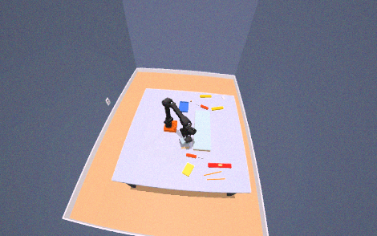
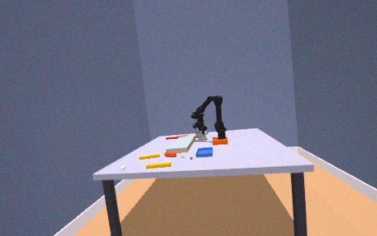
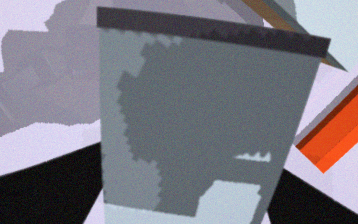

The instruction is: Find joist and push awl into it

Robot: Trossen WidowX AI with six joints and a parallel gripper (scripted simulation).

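My gripper tip is 6 cm above the awl, 5 cm to the left of it and 4 cm past it. From my gripper tip the other things lie so: red level 33 cm ahead, 25 cm to the right, 5 cm below; stud finder 2 cm below, 1 cm to the right, 1 cm behind; yellow block 28 cm to the right, 5 cm below, 2 cm ahead.
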